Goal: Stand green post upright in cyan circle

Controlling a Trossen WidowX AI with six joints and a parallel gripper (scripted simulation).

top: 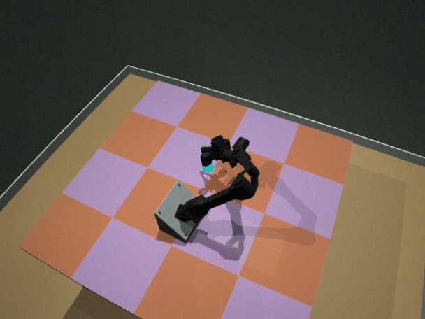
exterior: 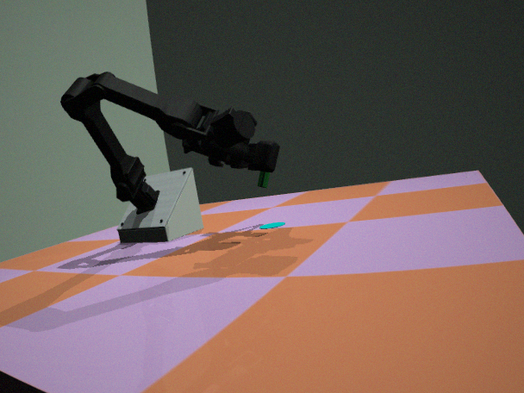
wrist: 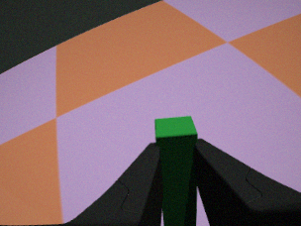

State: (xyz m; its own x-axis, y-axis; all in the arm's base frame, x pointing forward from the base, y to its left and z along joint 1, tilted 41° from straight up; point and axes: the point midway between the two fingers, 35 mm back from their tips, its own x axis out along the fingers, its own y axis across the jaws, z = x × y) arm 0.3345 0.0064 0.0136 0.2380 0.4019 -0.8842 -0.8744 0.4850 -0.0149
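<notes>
Right now the cyan circle is 2 cm to the right of my gripper tip and 14 cm below it. Also, from my gripper tip: green post (1 cm behind, 2 cm below).
</notes>
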